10 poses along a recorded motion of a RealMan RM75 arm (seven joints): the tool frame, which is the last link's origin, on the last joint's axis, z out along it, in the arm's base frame.
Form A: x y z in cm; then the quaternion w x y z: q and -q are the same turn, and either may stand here.
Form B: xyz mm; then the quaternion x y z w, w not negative. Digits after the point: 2 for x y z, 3 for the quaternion.
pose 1, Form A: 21.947, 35.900, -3.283, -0.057, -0.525, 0.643, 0.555
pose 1, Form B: 219.47, 359.00, -32.83, 0.525, -0.643, -0.555, 0.057
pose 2, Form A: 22.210, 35.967, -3.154, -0.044, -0.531, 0.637, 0.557
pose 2, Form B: 222.10, 359.67, -31.54, 0.531, -0.637, -0.557, 0.044
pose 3, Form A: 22.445, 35.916, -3.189, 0.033, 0.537, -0.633, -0.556
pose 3, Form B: 224.45, 359.16, -31.89, 0.537, -0.633, -0.556, 0.033
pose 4, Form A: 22.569, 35.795, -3.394, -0.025, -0.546, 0.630, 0.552
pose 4, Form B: 225.69, 357.95, -33.94, 0.546, -0.630, -0.552, 0.025
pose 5, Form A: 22.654, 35.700, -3.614, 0.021, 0.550, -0.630, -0.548
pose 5, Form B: 226.54, 357.00, -36.14, 0.550, -0.630, -0.548, 0.021
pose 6, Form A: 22.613, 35.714, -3.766, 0.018, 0.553, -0.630, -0.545
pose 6, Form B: 226.13, 357.14, -37.66, 0.553, -0.630, -0.545, 0.018
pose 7, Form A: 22.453, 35.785, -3.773, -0.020, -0.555, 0.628, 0.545
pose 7, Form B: 224.53, 357.85, -37.73, 0.555, -0.628, -0.545, 0.020
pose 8, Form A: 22.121, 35.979, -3.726, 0.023, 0.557, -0.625, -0.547
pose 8, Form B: 221.21, 359.79, -37.26, 0.557, -0.625, -0.547, 0.023
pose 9, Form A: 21.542, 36.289, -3.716, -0.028, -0.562, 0.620, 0.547
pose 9, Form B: 215.42, 362.89, -37.16, 0.562, -0.620, -0.547, 0.028
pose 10, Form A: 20.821, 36.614, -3.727, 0.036, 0.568, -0.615, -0.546
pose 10, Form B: 208.21, 366.14, -37.27, 0.568, -0.615, -0.546, 0.036
